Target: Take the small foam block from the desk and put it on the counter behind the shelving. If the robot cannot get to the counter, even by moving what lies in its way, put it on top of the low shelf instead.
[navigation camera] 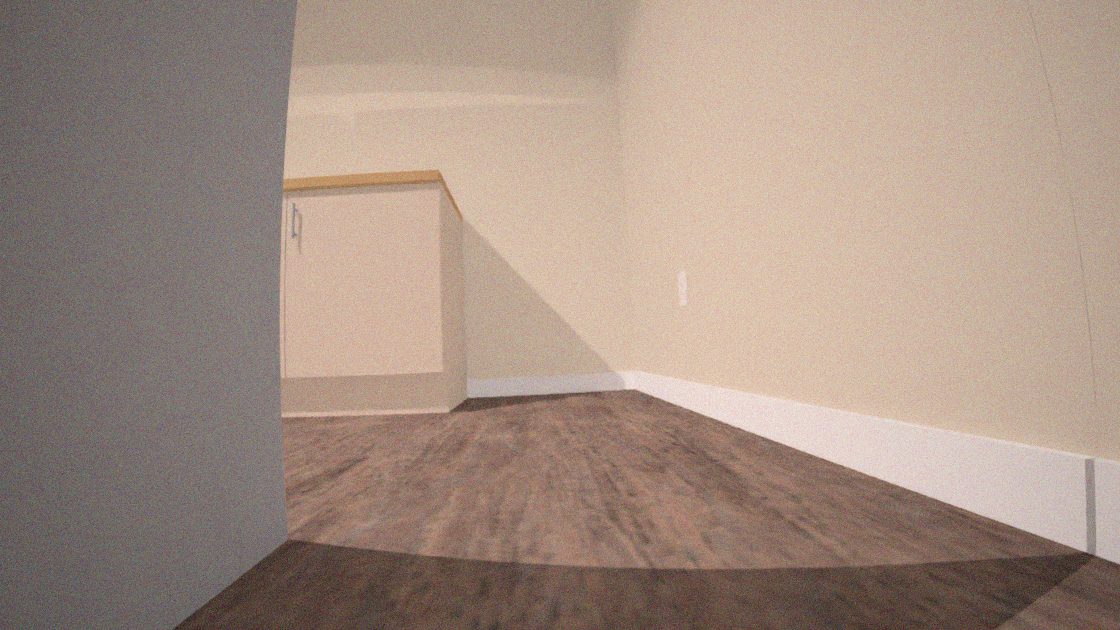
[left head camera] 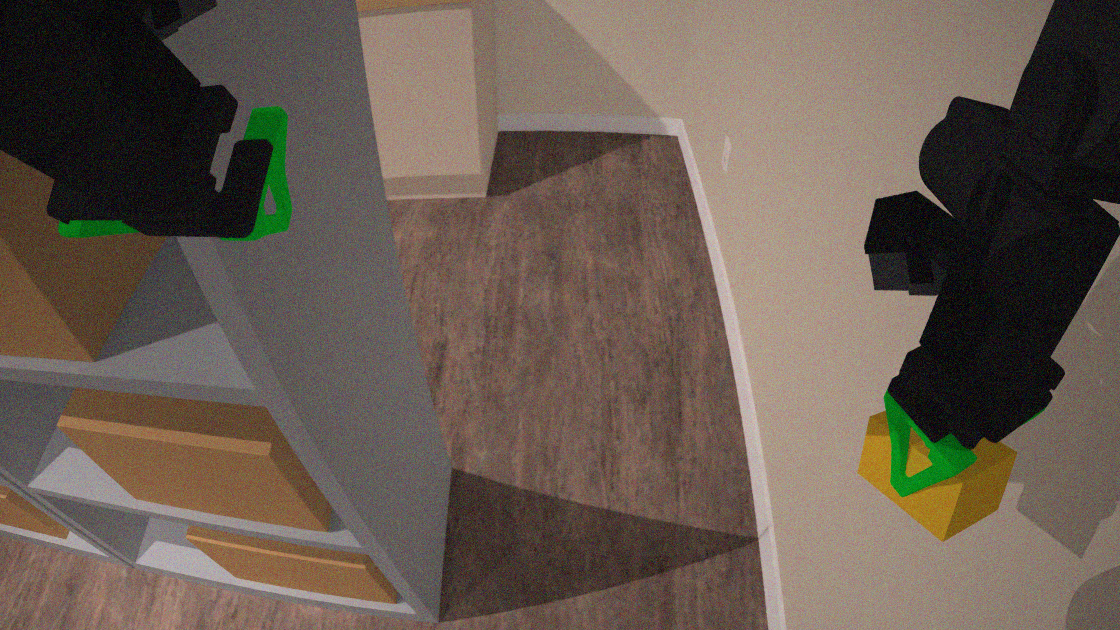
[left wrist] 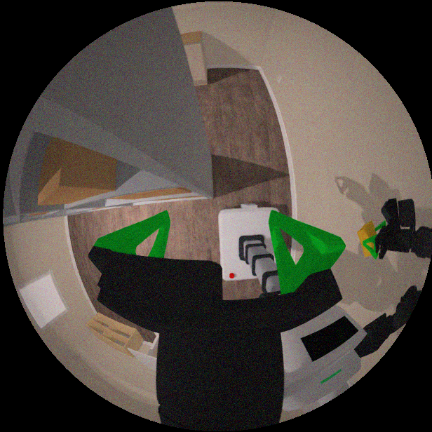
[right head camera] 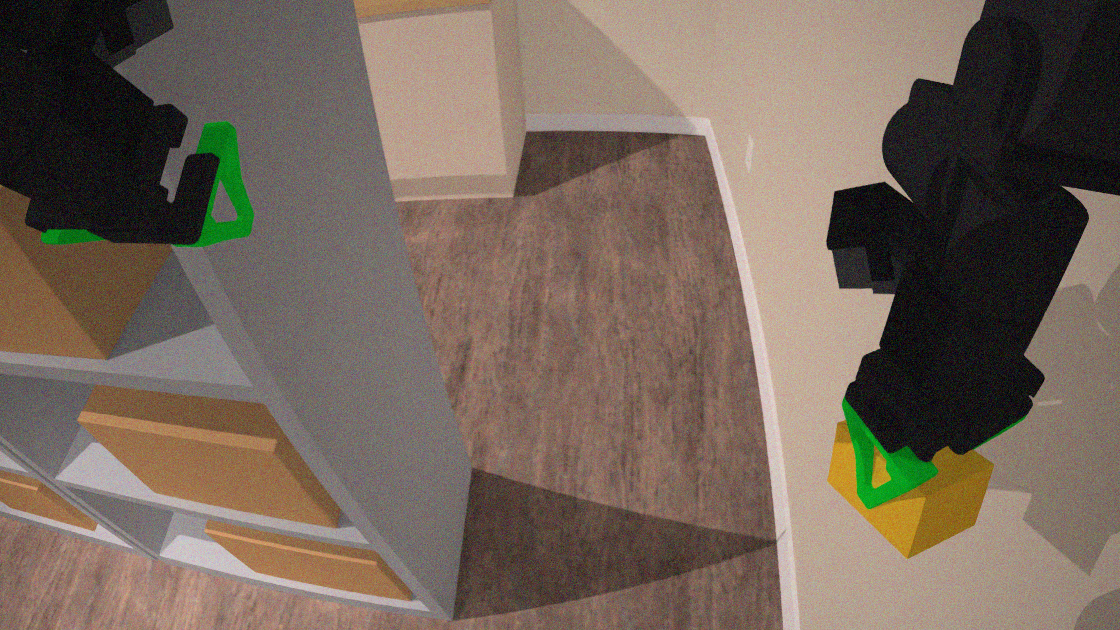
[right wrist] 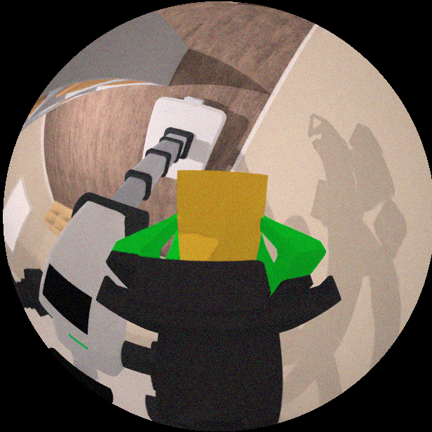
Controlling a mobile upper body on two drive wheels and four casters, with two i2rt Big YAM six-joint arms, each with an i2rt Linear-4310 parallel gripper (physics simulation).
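Frame: origin at the left arm's base, x ahead, y left, z up, level; metres.
Where they show: left gripper, fingertip midpoint: (left head camera: pixel 223 219) (right head camera: pixel 195 225); right gripper, fingertip midpoint: (left head camera: pixel 926 470) (right head camera: pixel 899 481).
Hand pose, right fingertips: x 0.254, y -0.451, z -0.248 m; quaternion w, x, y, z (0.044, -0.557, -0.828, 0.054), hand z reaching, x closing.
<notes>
Each offset is from my right fingertips to the top centre of the thing. "spot": to the spot under its first point.
The yellow foam block @(0.001 m back, 0.000 m left, 0.054 m up) (left head camera: pixel 979 495) (right head camera: pixel 949 505) (left wrist: pixel 366 231) (right wrist: pixel 222 200) is held in the air between the green fingers of my right gripper (left head camera: pixel 950 463) (right wrist: pixel 218 215), which is shut on it. My left gripper (left head camera: pixel 168 228) (right head camera: pixel 144 238) (left wrist: pixel 219 215) is wide open and empty, and shows over the grey shelving (left head camera: pixel 336 274) (right head camera: pixel 352 274) (left wrist: pixel 135 75) (navigation camera: pixel 140 313) in the head views. The counter (left head camera: pixel 430 94) (right head camera: pixel 442 101) (navigation camera: pixel 368 180), pale with a wooden top, stands beyond the shelving, which hides its left part. The desk does not show. I cannot tell which piece is the low shelf.
A floor passage (left head camera: pixel 579 313) (navigation camera: pixel 548 485) runs between the shelving's side panel and the beige wall (left head camera: pixel 814 195) (navigation camera: pixel 861 235). Brown boxes @(spot: 0.190 m ahead, 0.838 m left, 0.449 m down) (left head camera: pixel 187 470) (right head camera: pixel 211 466) sit in the shelving. My white base (left wrist: pixel 230 225) (right wrist: pixel 165 112) is near the wall. A wooden rack shows low in the left wrist view.
</notes>
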